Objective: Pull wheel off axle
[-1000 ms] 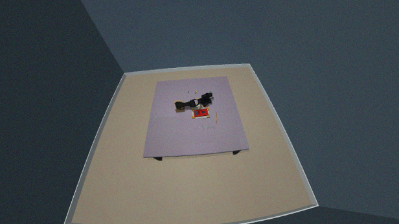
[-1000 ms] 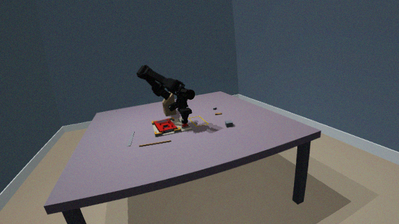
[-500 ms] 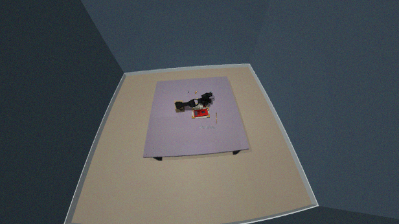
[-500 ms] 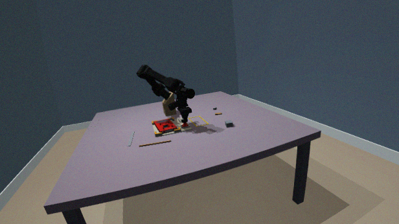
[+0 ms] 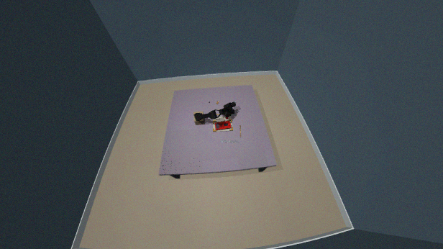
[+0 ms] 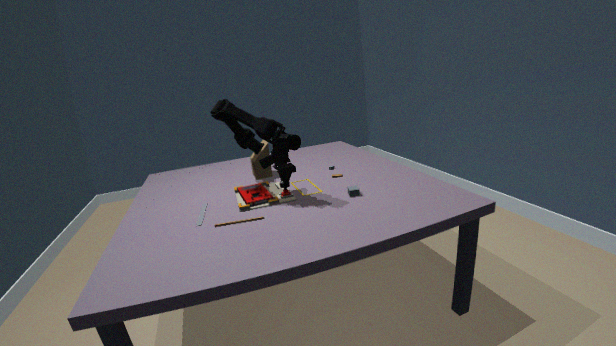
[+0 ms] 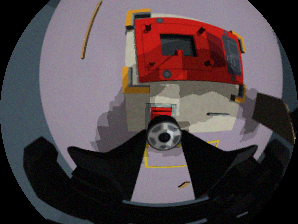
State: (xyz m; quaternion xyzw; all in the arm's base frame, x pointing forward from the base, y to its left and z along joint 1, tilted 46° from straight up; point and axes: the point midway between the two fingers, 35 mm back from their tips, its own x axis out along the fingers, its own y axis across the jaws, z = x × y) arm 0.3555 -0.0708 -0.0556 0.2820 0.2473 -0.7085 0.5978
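Now: the upright axle 20 mm below my gripper tip. Round my gripper tip: thin brown stick 130 mm ahead, 230 mm to the right, 50 mm below; board 70 mm behind, 90 mm to the right, 40 mm below; dark grey wheel right at my gripper tip.
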